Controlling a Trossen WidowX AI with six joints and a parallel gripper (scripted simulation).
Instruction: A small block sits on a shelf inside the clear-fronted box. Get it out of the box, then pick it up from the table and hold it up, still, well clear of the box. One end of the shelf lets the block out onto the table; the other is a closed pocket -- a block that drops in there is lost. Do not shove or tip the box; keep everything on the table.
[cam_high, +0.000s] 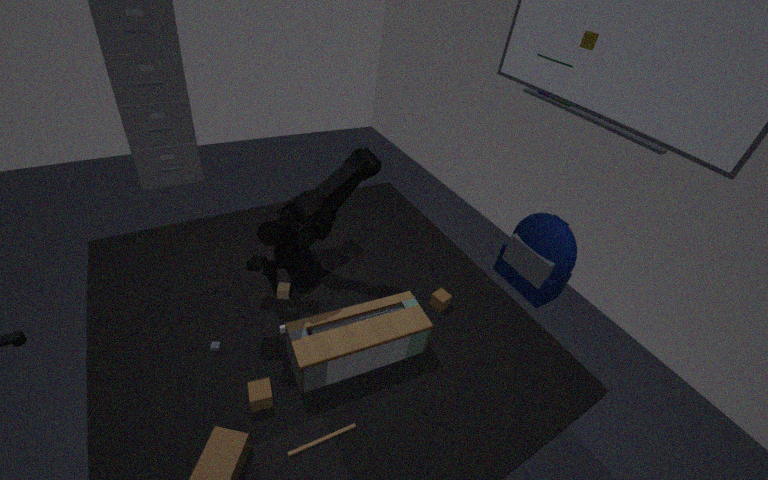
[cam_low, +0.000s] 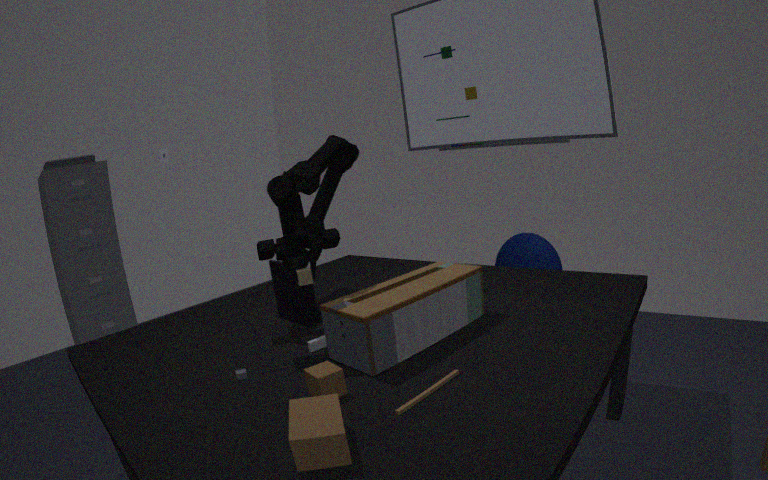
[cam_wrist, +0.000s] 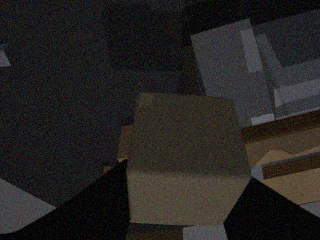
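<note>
The tan block lies 1 cm to the left of my gripper tip, 1 cm behind it and 1 cm above it. From my gripper tip the other things lie so: thin stick (33 cm ahead, 17 cm below, 1 cm to the left); then tan box (31 cm ahead, 22 cm to the right, 14 cm below); then tan cube (18 cm ahead, 15 cm below, 11 cm to the right).
</note>
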